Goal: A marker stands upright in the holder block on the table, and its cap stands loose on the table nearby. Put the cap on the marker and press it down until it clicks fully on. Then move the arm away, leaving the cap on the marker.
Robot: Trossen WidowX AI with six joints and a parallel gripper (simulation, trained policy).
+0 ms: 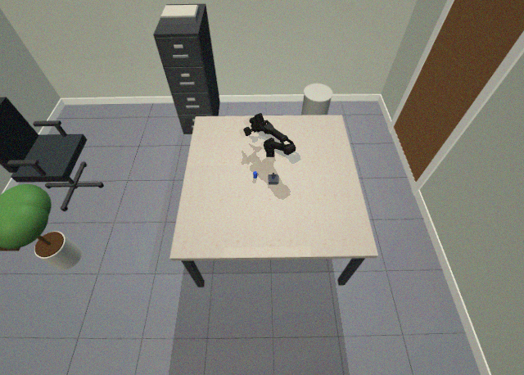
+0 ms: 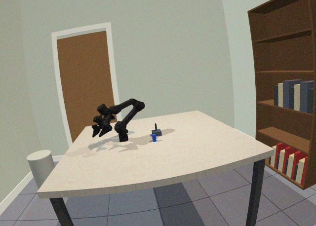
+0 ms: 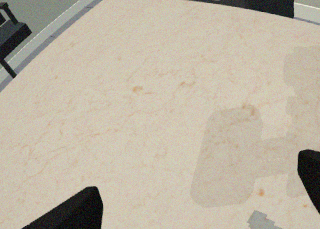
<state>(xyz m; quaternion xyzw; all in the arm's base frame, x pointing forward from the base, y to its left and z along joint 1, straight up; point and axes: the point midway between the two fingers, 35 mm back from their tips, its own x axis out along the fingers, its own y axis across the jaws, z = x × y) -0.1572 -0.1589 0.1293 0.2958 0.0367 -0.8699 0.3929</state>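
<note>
The blue cap lies 40 cm ahead of my gripper tip, 6 cm to the left of it and 8 cm below it. From my gripper tip the other things lie so: grey holder block 44 cm ahead, 19 cm to the left, 9 cm below.
</note>
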